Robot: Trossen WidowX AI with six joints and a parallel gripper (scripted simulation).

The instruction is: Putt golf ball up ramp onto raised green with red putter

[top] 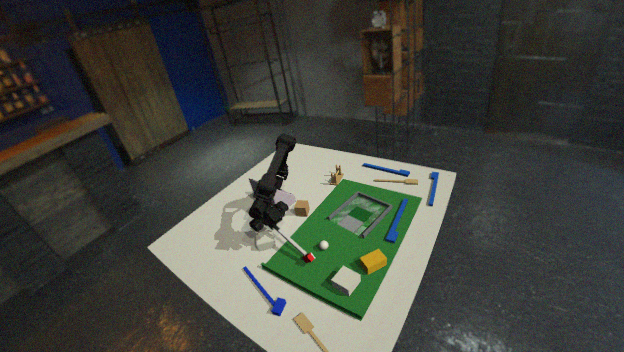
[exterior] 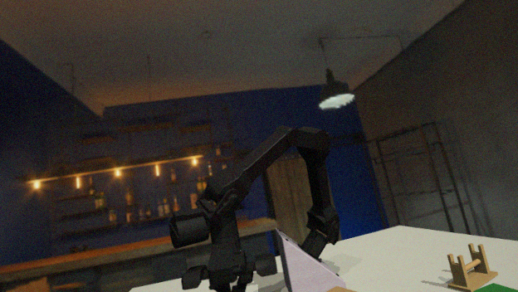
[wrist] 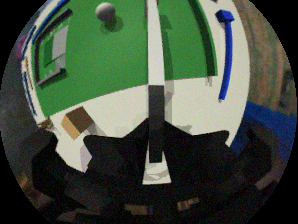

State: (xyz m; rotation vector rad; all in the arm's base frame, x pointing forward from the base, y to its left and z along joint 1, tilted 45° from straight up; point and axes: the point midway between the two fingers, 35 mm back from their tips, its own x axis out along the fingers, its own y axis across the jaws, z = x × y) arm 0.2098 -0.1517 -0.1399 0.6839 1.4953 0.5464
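The wooden cube is 210 mm to the left of my gripper tip, 40 mm below it and 20 mm behind it. Also, from my gripper tip: green mat: 270 mm ahead, 230 mm to the left, 70 mm below; then white golf ball: 230 mm ahead, 80 mm to the left, 50 mm below; then yellow block: 460 mm ahead, 110 mm to the left, 50 mm below.
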